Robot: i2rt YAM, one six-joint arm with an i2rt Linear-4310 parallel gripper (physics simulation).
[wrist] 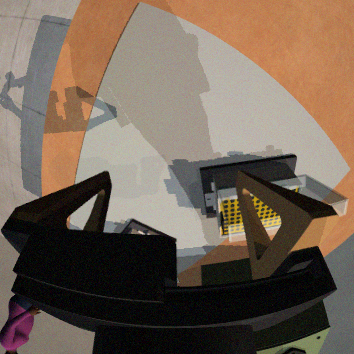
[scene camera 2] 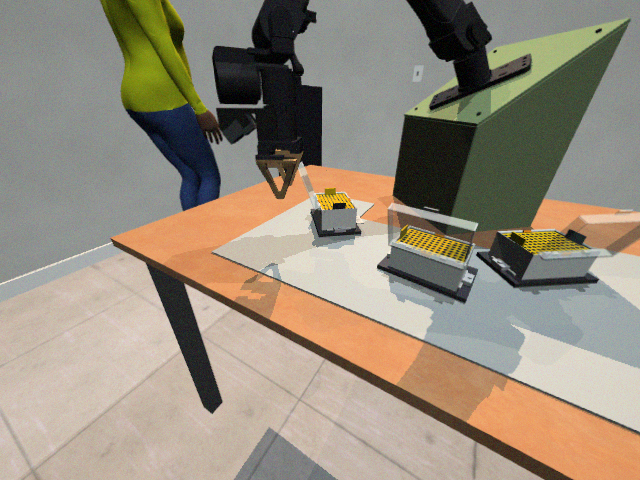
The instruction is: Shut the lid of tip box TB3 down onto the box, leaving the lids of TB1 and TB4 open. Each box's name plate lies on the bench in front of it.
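Places are measured from the arm's base along level axes (x ahead, y right, z down), in metres.
Pixels of known places: gripper, fingertip midpoint: (wrist: 173, 177) (scene camera 2: 284, 191); arm's base, origin of the base link: (scene camera 2: 475, 86).
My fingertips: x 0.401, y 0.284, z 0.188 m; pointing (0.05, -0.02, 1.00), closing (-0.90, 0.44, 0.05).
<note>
For each thing: its top centre in the pictures, then the offset to it from my fingertips. "pt": a spot on its surface instead. Level surfaces: height alone.
- middle box, middle of its top: (scene camera 2: 436, 237) dz +0.055, dx -0.057, dy -0.293 m
- right box, middle of its top: (scene camera 2: 540, 235) dz +0.055, dx -0.164, dy -0.460 m
- pale mat, its level: dz +0.121 m
- orange table, its level: dz +0.124 m
- dark-edged object, surface spot: (wrist: 150, 231) pt dz +0.111, dx -0.049, dy -0.215 m
Three tip boxes with yellow racks stand with clear lids open; labels are unreadable, so I cannot tell which is TB3. The left box (scene camera 2: 336, 220) (wrist: 231, 217) has its lid (scene camera 2: 306, 181) (wrist: 325, 192) tilted outward on its left in the scene view. The middle box (scene camera 2: 430, 266) has its lid (scene camera 2: 434, 219) upright along its back edge. The right box (scene camera 2: 559, 267) has its lid (scene camera 2: 605, 226) leaning out to the right. My gripper (scene camera 2: 279, 195) (wrist: 173, 177) is open and empty, above and left of the left box in the scene view. One finger partly hides that box in the wrist view.
The boxes stand on dark bases on a pale mat (scene camera 2: 310, 268) (wrist: 150, 60) on the orange table (scene camera 2: 170, 240). A green slanted pedestal (scene camera 2: 509, 149) stands behind the middle and right boxes. A person (scene camera 2: 155, 77) stands beyond the table. Part of another dark-edged object (wrist: 150, 231) shows in the wrist view.
</note>
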